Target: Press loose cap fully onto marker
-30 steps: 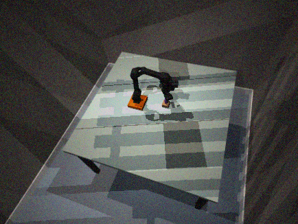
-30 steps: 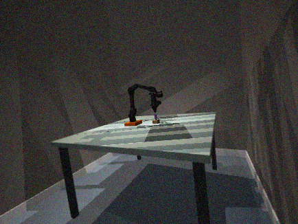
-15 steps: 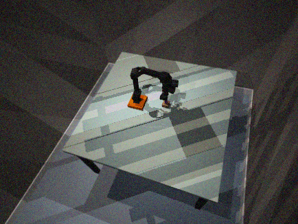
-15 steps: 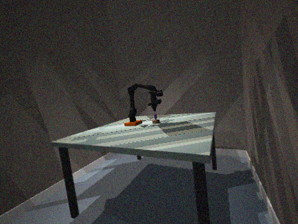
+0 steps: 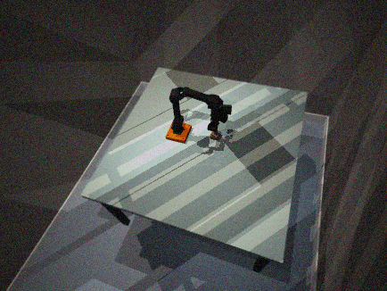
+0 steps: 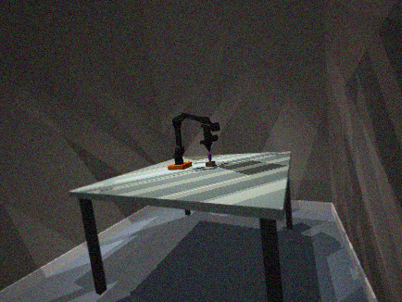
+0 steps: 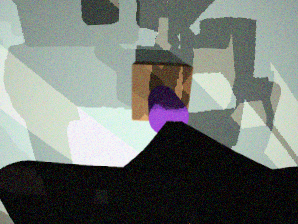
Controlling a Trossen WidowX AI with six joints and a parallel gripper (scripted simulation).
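My gripper tip is now 10 cm above the holder block. The rest, counted from my gripper tip: marker cap 4 cm below.
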